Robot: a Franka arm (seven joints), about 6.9 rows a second.
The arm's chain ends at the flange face. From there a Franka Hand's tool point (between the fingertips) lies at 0.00 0.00 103.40 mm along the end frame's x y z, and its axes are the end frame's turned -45 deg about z.
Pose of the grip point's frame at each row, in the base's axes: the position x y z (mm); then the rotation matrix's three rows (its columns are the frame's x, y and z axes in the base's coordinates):
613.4 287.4 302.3; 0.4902 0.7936 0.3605; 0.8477 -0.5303 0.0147; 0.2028 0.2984 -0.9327
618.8 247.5 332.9; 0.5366 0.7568 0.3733; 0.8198 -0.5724 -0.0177; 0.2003 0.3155 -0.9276
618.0 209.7 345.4; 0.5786 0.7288 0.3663; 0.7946 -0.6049 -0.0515; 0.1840 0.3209 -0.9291
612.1 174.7 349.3; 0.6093 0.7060 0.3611; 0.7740 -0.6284 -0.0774; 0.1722 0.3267 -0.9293
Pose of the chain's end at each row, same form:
576.1 285.9 398.7; 0.9078 0.2145 0.3605; 0.2244 -0.9744 0.0147; 0.3544 0.0676 -0.9327
580.2 249.3 428.8; 0.9146 0.1557 0.3733; 0.1749 -0.9844 -0.0177; 0.3647 0.0815 -0.9276
580.1 215.0 441.5; 0.9245 0.1062 0.3663; 0.1341 -0.9896 -0.0515; 0.3570 0.0968 -0.9291
574.8 182.7 445.4; 0.9301 0.0684 0.3611; 0.1030 -0.9916 -0.0774; 0.3528 0.1092 -0.9293

